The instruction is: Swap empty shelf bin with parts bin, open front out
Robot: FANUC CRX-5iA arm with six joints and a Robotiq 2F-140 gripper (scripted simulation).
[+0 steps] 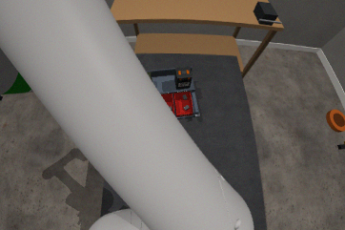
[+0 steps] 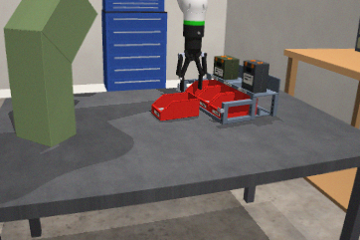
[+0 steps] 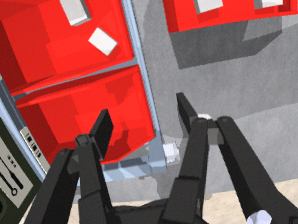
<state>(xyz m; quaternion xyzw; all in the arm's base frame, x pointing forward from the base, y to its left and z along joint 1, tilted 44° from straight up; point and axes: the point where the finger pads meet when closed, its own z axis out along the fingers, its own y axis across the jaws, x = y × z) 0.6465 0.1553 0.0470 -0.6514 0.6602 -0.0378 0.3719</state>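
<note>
The part lies 13 cm to the right of my hand, 9 cm behind it and 7 cm below it. The rest, counted from my hand: grey shelf 13 cm ahead, 9 cm to the right, 1 cm below; then dark box 21 cm ahead, 20 cm to the right, 8 cm above.
</note>
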